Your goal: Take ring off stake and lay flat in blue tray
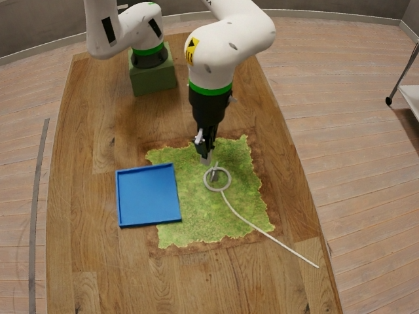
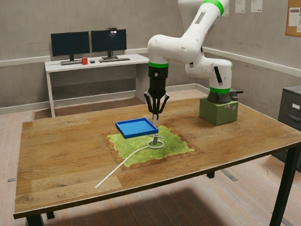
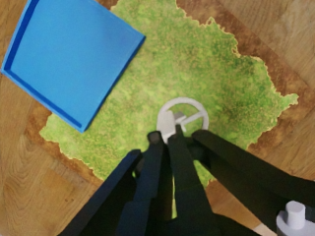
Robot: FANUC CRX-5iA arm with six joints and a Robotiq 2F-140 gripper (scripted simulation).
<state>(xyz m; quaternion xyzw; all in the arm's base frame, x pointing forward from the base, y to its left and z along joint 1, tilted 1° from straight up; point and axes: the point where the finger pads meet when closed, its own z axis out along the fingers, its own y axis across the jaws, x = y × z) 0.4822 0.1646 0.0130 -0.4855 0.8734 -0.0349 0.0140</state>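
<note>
Right now my hand is 100 mm above the grey stake, 20 mm to the right of it and 10 mm short of it. The rest, counted from my hand: blue tray (190 mm to the right, 120 mm below, 50 mm ahead); then ring (120 mm below, 30 mm to the left, 10 mm ahead).
</note>
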